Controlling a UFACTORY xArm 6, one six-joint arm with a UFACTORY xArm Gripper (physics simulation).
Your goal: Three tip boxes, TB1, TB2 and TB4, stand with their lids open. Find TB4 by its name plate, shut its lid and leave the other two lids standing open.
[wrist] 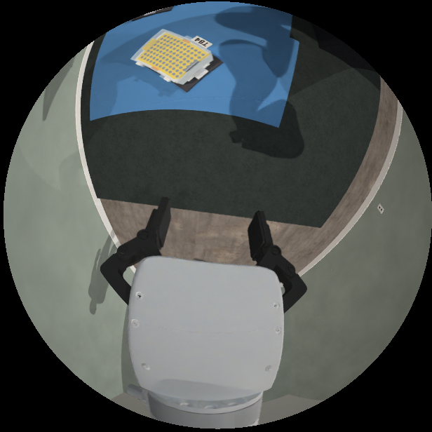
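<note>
TB4 [175, 56] stands on a dark base on the blue mat at the upper left of the wrist view. Its name plate [201, 41] reads TB4, upside down in this view. Yellow tips with grey dots fill its top, with pale clear edges around them. I cannot tell whether its clear lid stands open or lies over the tips. My gripper [211, 213] is open and empty, well apart from the box and below it in the view. TB1 and TB2 cannot be made out by name.
A dark edge of another object [152, 14] is cut off at the top left. The blue mat [160, 102] lies on a dark mat [200, 160], on a wooden table [210, 235] with a pale rim. Arm shadows fall across both mats.
</note>
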